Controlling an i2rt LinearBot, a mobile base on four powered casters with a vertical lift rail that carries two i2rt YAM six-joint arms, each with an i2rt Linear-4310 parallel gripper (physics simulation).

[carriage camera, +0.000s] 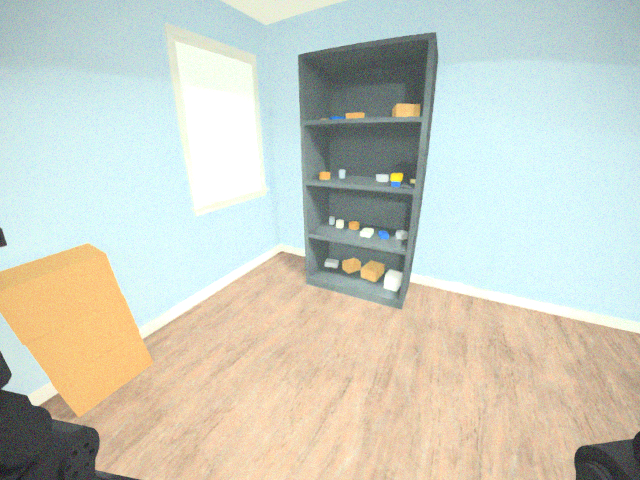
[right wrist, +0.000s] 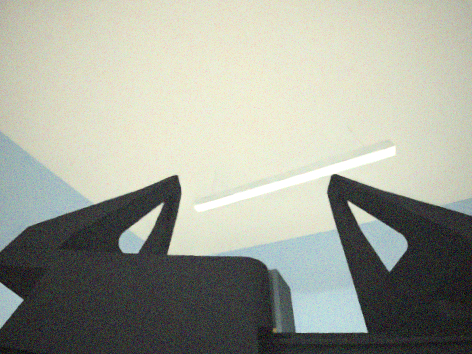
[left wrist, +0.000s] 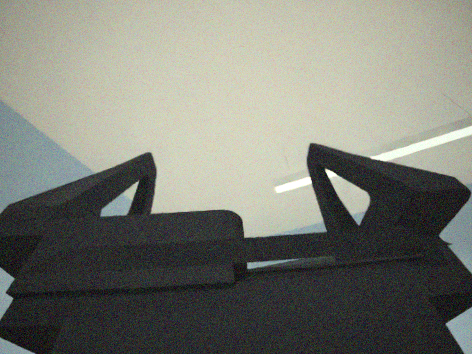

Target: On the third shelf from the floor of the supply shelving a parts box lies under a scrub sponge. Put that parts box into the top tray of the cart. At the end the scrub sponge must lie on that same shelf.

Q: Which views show my right gripper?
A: The right wrist view only.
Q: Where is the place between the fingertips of my left gripper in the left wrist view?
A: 231, 156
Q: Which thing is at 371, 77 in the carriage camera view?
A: A grey supply shelving.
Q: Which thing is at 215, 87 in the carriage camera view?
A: A window.
